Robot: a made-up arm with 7 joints. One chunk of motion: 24 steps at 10 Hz.
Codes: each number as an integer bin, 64 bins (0 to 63) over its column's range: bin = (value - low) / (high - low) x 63, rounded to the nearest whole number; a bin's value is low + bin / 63 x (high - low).
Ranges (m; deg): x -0.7..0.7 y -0.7..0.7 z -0.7..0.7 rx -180..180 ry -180..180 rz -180..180
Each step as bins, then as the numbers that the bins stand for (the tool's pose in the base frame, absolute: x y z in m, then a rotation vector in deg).
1 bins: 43 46 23 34 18 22
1 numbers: 0.2556 0.3222 -0.1889 14.29 -77.14 -54.29
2 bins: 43 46 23 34 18 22
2 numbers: 0.2556 0.3222 -0.1889 14.29 -77.14 -54.29
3 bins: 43 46 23 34 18 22
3 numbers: 0.2556 0.3222 -0.1889 14.29 -77.14 -54.29
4 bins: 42 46 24 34 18 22
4 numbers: 0.2333 0.3222 -0.1667 14.29 -77.14 -54.29
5 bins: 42 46 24 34 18 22
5 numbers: 0.2333 0.3222 -0.1667 14.29 -77.14 -54.29
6 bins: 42 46 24 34 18 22
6 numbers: 0.2333 0.3222 -0.1667 14.29 -77.14 -54.29
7 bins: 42 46 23 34 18 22
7 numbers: 0.2333 0.3222 -0.1889 14.29 -77.14 -54.29
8 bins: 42 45 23 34 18 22
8 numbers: 0.2333 0.3000 -0.1889 14.29 -77.14 -54.29
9 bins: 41 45 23 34 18 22
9 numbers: 0.2111 0.3000 -0.1889 14.29 -77.14 -54.29
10 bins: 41 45 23 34 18 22
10 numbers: 0.2111 0.3000 -0.1889 14.29 -77.14 -54.29
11 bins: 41 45 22 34 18 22
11 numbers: 0.2111 0.3000 -0.2111 14.29 -77.14 -54.29
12 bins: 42 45 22 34 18 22
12 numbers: 0.2333 0.3000 -0.2111 14.29 -77.14 -54.29
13 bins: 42 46 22 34 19 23
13 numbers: 0.2333 0.3222 -0.2111 14.29 -71.43 -48.57
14 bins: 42 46 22 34 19 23
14 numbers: 0.2333 0.3222 -0.2111 14.29 -71.43 -48.57
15 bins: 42 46 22 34 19 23
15 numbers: 0.2333 0.3222 -0.2111 14.29 -71.43 -48.57
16 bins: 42 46 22 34 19 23
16 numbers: 0.2333 0.3222 -0.2111 14.29 -71.43 -48.57
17 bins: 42 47 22 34 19 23
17 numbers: 0.2333 0.3444 -0.2111 14.29 -71.43 -48.57
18 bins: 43 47 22 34 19 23
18 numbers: 0.2556 0.3444 -0.2111 14.29 -71.43 -48.57
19 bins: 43 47 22 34 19 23
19 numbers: 0.2556 0.3444 -0.2111 14.29 -71.43 -48.57
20 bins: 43 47 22 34 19 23
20 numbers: 0.2556 0.3444 -0.2111 14.29 -71.43 -48.57
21 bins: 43 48 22 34 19 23
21 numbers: 0.2556 0.3667 -0.2111 14.29 -71.43 -48.57
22 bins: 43 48 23 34 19 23
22 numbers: 0.2556 0.3667 -0.1889 14.29 -71.43 -48.57
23 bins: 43 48 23 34 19 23
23 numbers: 0.2556 0.3667 -0.1889 14.29 -71.43 -48.57
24 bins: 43 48 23 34 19 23
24 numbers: 0.2556 0.3667 -0.1889 14.29 -71.43 -48.57
